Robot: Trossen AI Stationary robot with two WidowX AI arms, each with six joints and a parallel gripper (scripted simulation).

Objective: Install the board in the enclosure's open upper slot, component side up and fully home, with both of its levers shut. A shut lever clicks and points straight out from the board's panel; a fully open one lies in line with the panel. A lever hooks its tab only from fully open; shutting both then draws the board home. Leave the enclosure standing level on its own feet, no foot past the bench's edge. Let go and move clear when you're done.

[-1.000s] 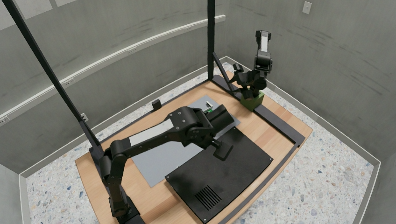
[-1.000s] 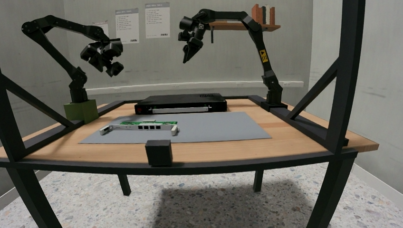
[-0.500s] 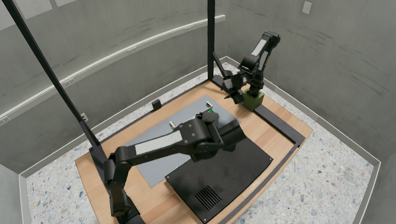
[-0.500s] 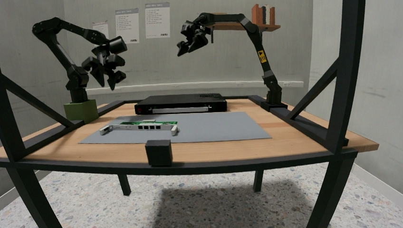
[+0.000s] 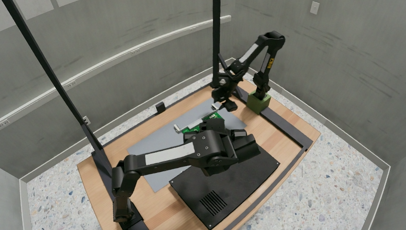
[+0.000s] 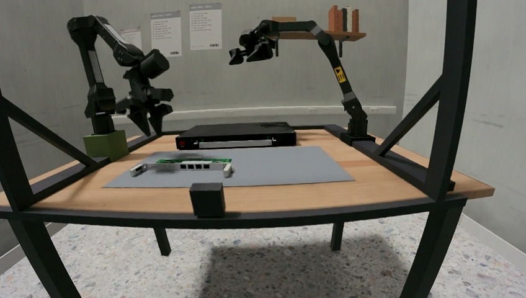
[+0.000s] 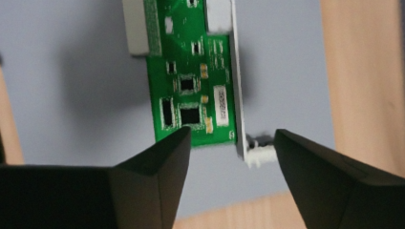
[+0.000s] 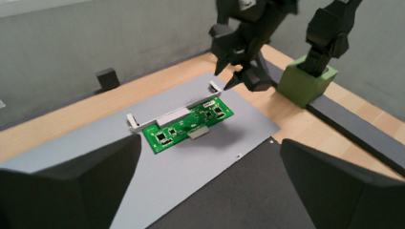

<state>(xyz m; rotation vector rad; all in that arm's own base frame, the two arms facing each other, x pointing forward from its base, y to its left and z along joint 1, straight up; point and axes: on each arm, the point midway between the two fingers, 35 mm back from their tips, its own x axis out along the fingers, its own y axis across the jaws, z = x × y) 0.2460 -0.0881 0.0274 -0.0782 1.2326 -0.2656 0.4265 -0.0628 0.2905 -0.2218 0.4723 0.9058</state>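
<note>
My left gripper is now 11 cm above the green board, 9 cm to the left of it and 5 cm past it. From my left hand the other things lie so: grey mat 22 cm to the right, 13 cm below, 2 cm behind; black enclosure 25 cm ahead, 24 cm to the right, 9 cm below.
</note>
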